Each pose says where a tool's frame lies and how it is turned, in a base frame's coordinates. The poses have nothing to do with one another.
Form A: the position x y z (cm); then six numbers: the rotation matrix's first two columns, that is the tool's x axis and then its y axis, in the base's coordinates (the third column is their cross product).
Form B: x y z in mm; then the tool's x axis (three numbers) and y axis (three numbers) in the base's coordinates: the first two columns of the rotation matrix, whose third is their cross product. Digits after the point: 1 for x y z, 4 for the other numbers.
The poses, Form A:
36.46 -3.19 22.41 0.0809 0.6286 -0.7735 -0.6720 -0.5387 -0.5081
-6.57 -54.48 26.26 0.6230 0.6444 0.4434 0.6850 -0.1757 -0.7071
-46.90 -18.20 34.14 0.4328 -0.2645 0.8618 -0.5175 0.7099 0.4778
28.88 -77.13 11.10 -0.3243 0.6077 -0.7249 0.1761 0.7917 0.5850
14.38 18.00 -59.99 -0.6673 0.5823 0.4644 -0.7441 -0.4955 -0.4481
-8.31 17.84 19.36 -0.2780 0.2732 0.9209 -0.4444 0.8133 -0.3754
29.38 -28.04 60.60 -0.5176 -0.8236 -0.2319 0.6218 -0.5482 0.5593
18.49 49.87 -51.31 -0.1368 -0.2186 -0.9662 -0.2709 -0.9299 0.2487
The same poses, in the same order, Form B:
364.6 -31.9 224.1 0.0809 0.6286 -0.7735 -0.6720 -0.5387 -0.5081
-65.7 -544.8 262.6 0.6230 0.6444 0.4434 0.6850 -0.1757 -0.7071
-469.0 -182.0 341.4 0.4328 -0.2645 0.8618 -0.5175 0.7099 0.4778
288.8 -771.3 111.0 -0.3243 0.6077 -0.7249 0.1761 0.7917 0.5850
143.8 180.0 -599.9 -0.6673 0.5823 0.4644 -0.7441 -0.4955 -0.4481
-83.1 178.4 193.6 -0.2780 0.2732 0.9209 -0.4444 0.8133 -0.3754
293.8 -280.4 606.0 -0.5176 -0.8236 -0.2319 0.6218 -0.5482 0.5593
184.9 498.7 -513.1 -0.1368 -0.2186 -0.9662 -0.2709 -0.9299 0.2487

